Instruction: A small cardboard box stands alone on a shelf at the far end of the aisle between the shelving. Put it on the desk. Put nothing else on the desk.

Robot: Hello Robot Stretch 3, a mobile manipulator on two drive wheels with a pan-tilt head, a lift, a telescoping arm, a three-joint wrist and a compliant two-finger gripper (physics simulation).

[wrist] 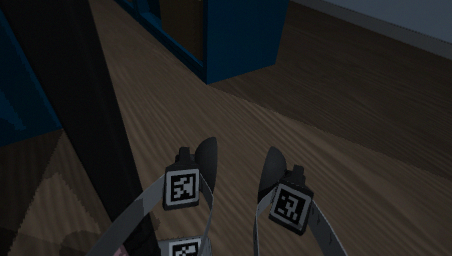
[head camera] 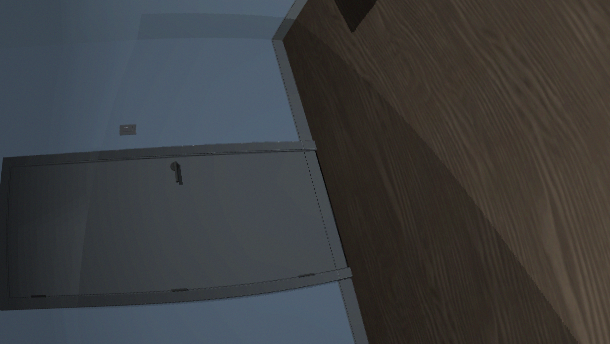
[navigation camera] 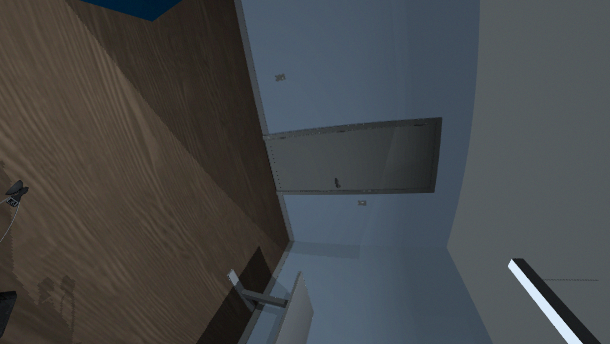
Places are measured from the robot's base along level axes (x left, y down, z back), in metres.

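Pixels of known places: gripper, fingertip midpoint: (wrist: 239, 161) (navigation camera: 4, 178).
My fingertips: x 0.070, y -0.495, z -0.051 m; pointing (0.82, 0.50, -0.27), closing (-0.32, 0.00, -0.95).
Note:
Behind a point stands the place of what it marks.
My gripper (wrist: 239, 161) @[z -0.051, x 0.070, y -0.495 m] is open, with floor showing between its fingers. One dark fingertip (navigation camera: 16, 188) @[z -0.068, x 0.045, y -0.522 m] also shows at the left edge of the navigation view. The desk (navigation camera: 298, 312) @[z -1.302, x -1.079, y -0.720 m] shows partly at the bottom of the navigation view, with a pale top and a grey leg, by the wall; it appears sideways. The small cardboard box the task names cannot be made out in any view. A blue shelving unit (wrist: 242, 42) @[z -0.309, x 1.043, y -0.175 m] stands beyond the fingers in the wrist view, with a brown surface (wrist: 182, 27) @[z -0.035, x 1.214, y -0.181 m] inside its opening; whether that is a box I cannot tell.
Another blue unit (wrist: 22, 107) @[z 0.492, x 0.668, y -0.123 m] stands at the left of the wrist view, behind the dark arm post. A blue corner (navigation camera: 145, 7) @[z -0.442, x 1.104, y -0.124 m] shows at the navigation view's top. A grey door (head camera: 165, 225) @[z -2.179, x 0.263, y -1.029 m] (navigation camera: 360, 160) @[z -2.182, x 0.258, y -1.223 m] is in the blue wall (head camera: 215, 90) @[z -2.572, x -0.532, y -0.593 m] (navigation camera: 325, 60) @[z -1.709, x 1.314, y -0.948 m] across the wooden floor (head camera: 450, 125) @[z -1.177, x -0.151, y 0.000 m] (navigation camera: 100, 175) @[z -0.374, x 0.097, y -0.001 m].

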